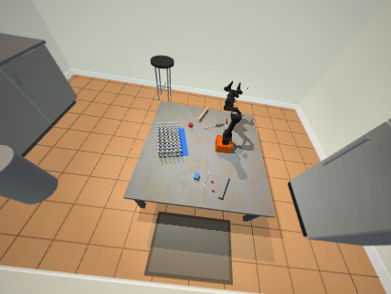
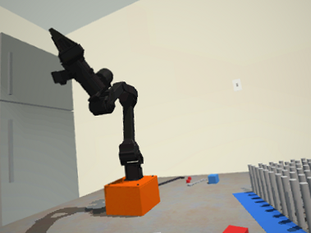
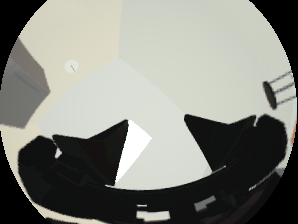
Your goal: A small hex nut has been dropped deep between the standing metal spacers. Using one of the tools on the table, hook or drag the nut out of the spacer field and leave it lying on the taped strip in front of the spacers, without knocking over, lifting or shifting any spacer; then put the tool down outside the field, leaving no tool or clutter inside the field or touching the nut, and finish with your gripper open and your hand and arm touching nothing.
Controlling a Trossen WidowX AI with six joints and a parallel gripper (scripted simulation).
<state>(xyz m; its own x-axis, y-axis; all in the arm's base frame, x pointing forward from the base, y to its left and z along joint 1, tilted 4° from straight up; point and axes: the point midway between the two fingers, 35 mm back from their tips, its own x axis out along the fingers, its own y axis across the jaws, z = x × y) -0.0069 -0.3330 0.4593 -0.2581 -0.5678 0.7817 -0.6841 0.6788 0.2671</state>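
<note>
My gripper tip is 7 cm past the red-handled tool, 2 cm to the left of it and 57 cm above it. Also, from my gripper tip: blue taped strip: 45 cm ahead, 34 cm to the left, 58 cm below; red cube: 39 cm ahead, 9 cm to the left, 56 cm below; wooden-handled tool: 11 cm ahead, 6 cm to the left, 56 cm below.
</note>
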